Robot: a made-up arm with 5 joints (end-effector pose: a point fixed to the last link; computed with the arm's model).
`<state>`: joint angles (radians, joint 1 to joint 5).
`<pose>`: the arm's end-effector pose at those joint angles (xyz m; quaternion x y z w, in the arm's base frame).
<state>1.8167 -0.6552 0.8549 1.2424 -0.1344</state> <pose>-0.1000 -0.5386 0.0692 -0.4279 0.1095 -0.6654 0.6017</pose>
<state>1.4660 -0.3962 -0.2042 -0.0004 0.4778</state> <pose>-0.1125 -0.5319 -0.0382 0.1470 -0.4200 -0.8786 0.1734</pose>
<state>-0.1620 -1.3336 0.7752 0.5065 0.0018</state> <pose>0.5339 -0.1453 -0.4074 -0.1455 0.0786 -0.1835 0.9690</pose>
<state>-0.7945 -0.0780 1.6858 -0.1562 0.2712</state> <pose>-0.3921 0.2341 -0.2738 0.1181 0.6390 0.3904 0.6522</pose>
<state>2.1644 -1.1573 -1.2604 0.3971 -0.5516</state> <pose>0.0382 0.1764 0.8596 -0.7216 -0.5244 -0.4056 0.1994</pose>
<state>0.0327 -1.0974 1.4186 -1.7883 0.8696</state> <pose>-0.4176 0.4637 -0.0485 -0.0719 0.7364 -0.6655 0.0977</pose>
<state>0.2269 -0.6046 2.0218 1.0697 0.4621</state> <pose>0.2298 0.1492 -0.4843 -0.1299 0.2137 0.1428 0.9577</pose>
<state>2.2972 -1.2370 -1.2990 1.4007 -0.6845</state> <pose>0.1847 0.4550 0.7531 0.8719 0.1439 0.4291 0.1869</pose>
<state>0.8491 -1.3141 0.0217 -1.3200 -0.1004</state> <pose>0.6313 -0.2576 -0.2756 0.5498 -0.1792 -0.6226 0.5273</pose>
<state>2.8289 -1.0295 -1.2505 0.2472 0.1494</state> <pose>0.0170 0.6490 0.6176 0.7093 0.6274 0.2257 0.2287</pose>
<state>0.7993 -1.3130 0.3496 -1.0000 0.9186</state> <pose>-0.0101 -0.1476 -0.4749 0.1282 0.0720 -0.9610 0.2342</pose>
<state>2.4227 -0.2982 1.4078 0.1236 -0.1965</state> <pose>0.0234 -0.2194 -0.4535 0.1994 -0.0173 -0.8724 0.4460</pose>
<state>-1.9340 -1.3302 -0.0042 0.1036 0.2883</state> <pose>0.3548 0.7540 0.0704 0.5398 0.1095 0.2007 0.8102</pose>
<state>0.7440 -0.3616 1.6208 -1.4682 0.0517</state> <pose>-0.0151 0.7519 -0.0753 0.4811 0.6882 -0.5298 0.1194</pose>
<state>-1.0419 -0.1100 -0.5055 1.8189 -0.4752</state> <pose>0.8764 0.1516 -0.1262 0.2186 -0.1130 -0.0220 0.9690</pose>
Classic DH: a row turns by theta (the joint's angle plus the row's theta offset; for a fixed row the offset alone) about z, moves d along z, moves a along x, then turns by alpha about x. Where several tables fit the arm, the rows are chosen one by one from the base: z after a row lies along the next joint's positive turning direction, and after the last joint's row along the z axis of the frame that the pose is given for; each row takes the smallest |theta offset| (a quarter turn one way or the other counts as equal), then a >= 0, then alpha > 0; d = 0 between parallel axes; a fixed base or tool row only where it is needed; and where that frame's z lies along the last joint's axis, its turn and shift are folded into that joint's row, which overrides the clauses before.
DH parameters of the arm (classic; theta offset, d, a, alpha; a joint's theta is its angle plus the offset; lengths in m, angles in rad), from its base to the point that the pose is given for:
base (fixed): 1.432 -0.0897 0.1091 -2.6346
joint 1: -0.1585 -0.1708 -0.0664 -2.0725
joint 2: -0.0767 0.0089 -0.0687 -1.5708
joint 3: 0 0.0797 0.0453 -1.5708
joint 4: -1.3761 -0.2452 -0.0965 -1.4115
joint 5: -0.2092 -0.2513 -0.3169 2.5618
tool (fixed): -2.6841 -0.5768 0 0

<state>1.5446 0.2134 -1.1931 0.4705 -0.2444</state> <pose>-0.5130 -0.4241 0.1782 0.0821 -0.7031 -0.7063 0.0006</pose>
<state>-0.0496 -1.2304 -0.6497 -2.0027 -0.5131</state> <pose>0.6720 0.2924 0.5569 0.9611 -0.0355 0.0864 0.2600</pose>
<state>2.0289 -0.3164 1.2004 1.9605 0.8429</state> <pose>0.1290 -0.3434 0.5101 -0.7364 -0.2187 -0.5077 0.3902</pose>
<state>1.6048 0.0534 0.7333 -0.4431 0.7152</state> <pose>0.2639 -0.0409 -0.4376 0.4260 0.0622 -0.8677 0.2485</pose>
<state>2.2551 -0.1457 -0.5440 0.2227 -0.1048</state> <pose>-0.4745 -0.2319 0.4332 -0.1319 -0.7196 -0.6785 0.0654</pose>
